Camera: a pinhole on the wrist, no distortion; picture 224 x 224 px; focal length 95.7 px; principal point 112.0 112.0 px. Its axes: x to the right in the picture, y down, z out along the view. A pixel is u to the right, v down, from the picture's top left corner.
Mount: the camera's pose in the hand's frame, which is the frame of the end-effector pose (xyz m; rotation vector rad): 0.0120 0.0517 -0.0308 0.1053 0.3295 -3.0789
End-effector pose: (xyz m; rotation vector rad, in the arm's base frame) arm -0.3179 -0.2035 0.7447 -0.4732 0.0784 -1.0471
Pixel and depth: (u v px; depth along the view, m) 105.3 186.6 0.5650
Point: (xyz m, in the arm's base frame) -0.5811 -0.2936 1.3419
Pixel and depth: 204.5 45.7 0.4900
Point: -0.2249 0.4980 0.9901
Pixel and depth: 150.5 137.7 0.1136
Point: -0.3210 -0.1481 0.8031
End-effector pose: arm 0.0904 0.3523 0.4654 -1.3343 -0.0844 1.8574
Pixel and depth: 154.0 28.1 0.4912
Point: -0.5175 0.1548 0.7098
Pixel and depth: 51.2 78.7 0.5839
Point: -0.5150 0.7146 0.4080
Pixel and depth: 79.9 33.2 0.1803
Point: -0.1536 0.3520 0.4249
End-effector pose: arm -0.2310 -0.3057 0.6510 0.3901 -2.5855 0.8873
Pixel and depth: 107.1 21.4 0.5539
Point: -0.5413 -0.3553 -0.0472
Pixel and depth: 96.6 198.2 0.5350
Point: -0.2144 -0.9720 0.6802
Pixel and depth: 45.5 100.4 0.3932
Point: -0.5685 -0.5640 0.4712
